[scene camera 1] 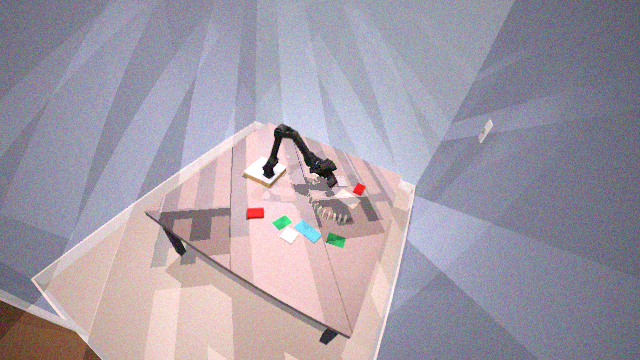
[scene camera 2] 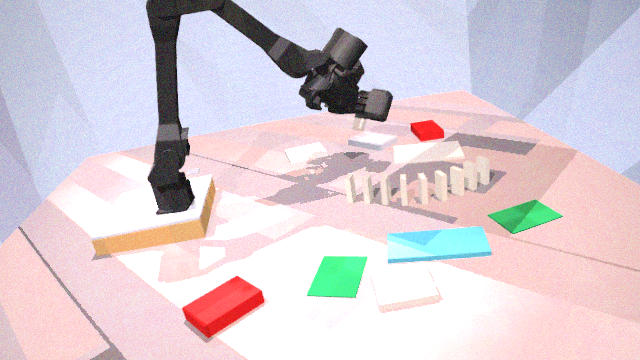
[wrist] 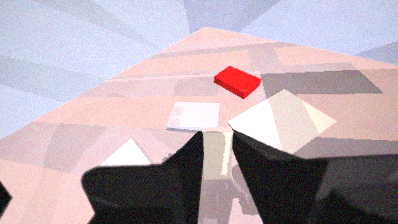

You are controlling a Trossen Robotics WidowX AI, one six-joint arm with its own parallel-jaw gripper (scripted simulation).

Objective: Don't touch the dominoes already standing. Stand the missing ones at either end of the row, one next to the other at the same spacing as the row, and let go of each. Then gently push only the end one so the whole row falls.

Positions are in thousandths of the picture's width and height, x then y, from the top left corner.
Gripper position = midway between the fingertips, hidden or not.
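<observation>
My gripper (scene camera 2: 568, 312), also (wrist: 544, 600), holding a domino (wrist: 546, 725).
</observation>
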